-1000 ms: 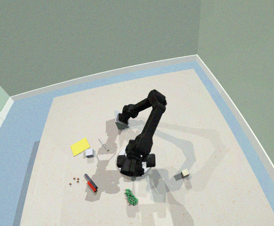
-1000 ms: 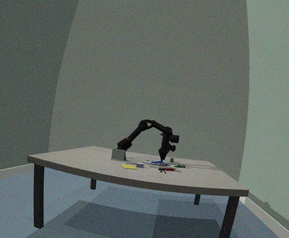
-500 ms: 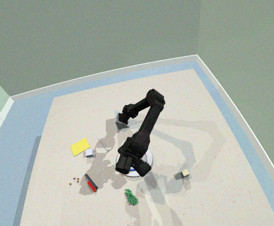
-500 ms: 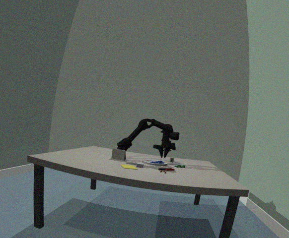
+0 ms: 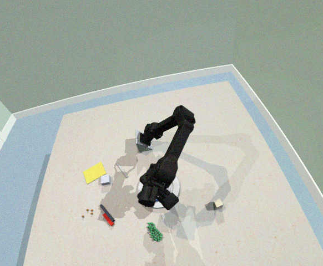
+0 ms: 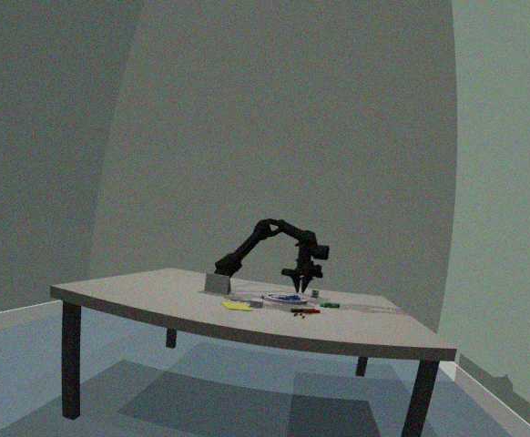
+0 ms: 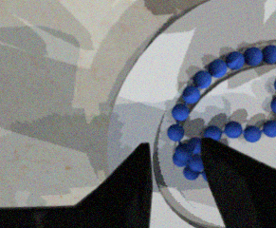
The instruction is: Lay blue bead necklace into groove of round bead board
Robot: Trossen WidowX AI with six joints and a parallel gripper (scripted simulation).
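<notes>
The round bead board is 60 mm behind my gripper tip, 30 mm below it and 20 mm to the right of it. The rest, counted from my gripper tip: grey tool (260 mm to the right, 60 mm ahead, 40 mm below); cream cube (240 mm to the left, 60 mm ahead, 20 mm below); stick (210 mm to the right, 190 mm behind, 40 mm below).
</notes>
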